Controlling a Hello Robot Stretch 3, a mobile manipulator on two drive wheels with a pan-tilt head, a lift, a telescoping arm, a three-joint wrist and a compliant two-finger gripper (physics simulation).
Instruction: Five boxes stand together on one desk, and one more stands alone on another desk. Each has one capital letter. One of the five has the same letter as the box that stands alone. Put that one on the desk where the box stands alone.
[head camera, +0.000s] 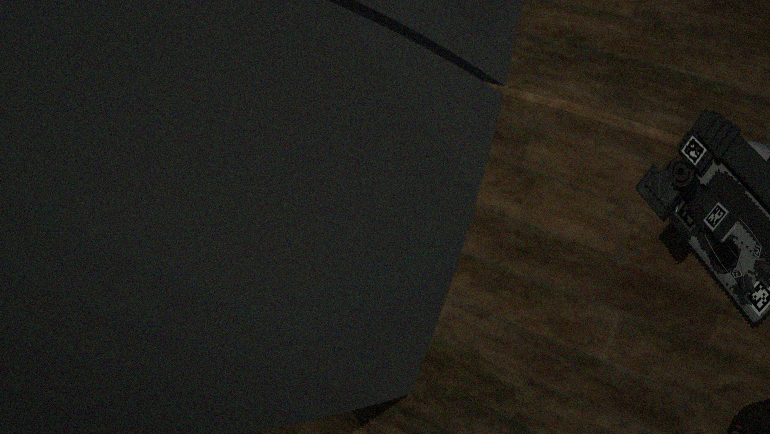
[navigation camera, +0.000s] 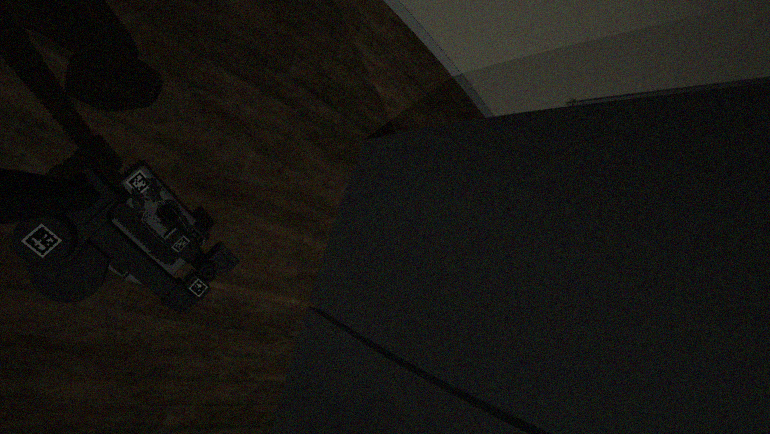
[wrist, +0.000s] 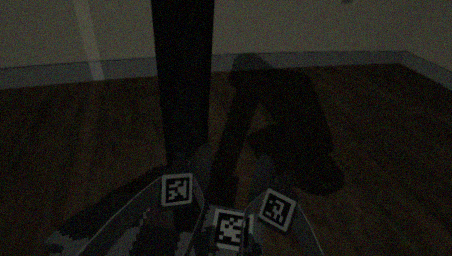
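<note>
My gripper shows at the bottom of the wrist view. Its two tagged fingers stand apart, with no object visible between their tips. Tagged parts of my robot show at the right of the head view and the left of the navigation view, beside a large dark grey flat surface with a black line across it. I cannot tell whether this surface is one of the task's desks. No box or letter shows in any view. The light is very dim.
Brown wooden floor lies beside the dark surface. A pale wall stands behind. In the wrist view a dark upright post rises beyond the fingers, with dark shadows to its right.
</note>
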